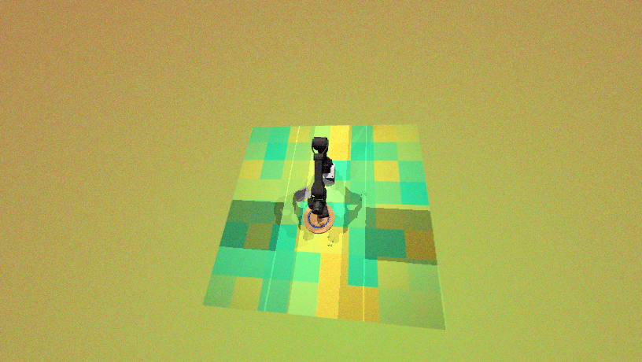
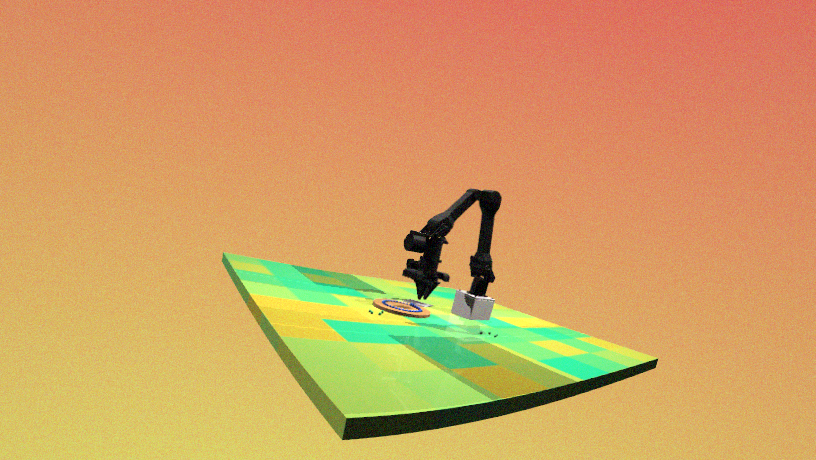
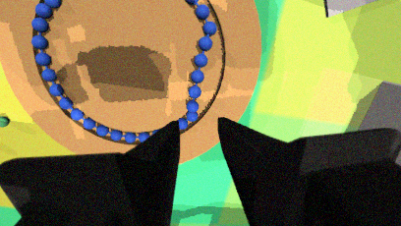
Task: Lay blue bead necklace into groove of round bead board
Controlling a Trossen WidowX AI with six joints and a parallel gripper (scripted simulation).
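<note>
Now: the round bead board 50 mm ahead of my gripper tip, 30 mm to the right of it and 40 mm below it. From my gripper tip the other things lie so: flat grey piece (130 mm behind, 140 mm to the right, 50 mm below).
</note>
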